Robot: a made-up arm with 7 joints.
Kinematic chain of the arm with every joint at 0, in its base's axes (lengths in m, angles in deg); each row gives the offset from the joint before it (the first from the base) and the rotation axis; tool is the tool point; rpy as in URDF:
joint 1: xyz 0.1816 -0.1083 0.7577 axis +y
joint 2: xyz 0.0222 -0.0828 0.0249 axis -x
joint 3: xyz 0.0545 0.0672 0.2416 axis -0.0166 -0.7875 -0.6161
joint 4: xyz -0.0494 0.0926 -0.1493 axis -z
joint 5: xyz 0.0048 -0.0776 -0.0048 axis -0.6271 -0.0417 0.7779
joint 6: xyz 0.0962 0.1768 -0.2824 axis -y
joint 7: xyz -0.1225 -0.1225 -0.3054 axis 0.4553 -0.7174 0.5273
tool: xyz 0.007 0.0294 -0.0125 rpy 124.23 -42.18 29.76
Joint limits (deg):
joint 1: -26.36..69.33
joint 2: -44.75..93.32
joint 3: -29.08..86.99
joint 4: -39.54..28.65
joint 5: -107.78..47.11
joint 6: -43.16..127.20
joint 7: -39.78..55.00
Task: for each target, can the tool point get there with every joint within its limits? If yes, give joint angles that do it. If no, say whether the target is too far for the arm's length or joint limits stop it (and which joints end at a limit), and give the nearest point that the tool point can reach.
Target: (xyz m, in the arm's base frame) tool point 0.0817 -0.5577 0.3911
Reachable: yes | joints 44.45 71.26 22.53 -26.08 -12.41 -11.57 30.05
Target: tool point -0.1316 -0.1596 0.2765
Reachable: yes | joints 44.83 36.61 -15.82 -7.30 -51.59 40.97 22.47
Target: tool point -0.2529 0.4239 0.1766
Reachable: no: joint limits stop it (at a limit: joint 1, joint 4, joint 5, joint 7) | nearest point -0.1238 0.2658 0.2981 | short by 0.238 m
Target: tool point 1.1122 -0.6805 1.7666
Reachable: no: too far | nearest point 0.7869 -0.4864 1.4123 | short by 0.519 m
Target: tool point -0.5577 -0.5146 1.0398
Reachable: no: joint limits stop it (at a limit: joint 1, joint 2, joint 3, joint 4, joint 7) | nearest point -0.3653 -0.4373 0.9254 | short by 0.237 m
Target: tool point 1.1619 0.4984 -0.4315
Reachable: no: too far | nearest point 0.7302 0.1747 0.0922 | short by 0.752 m
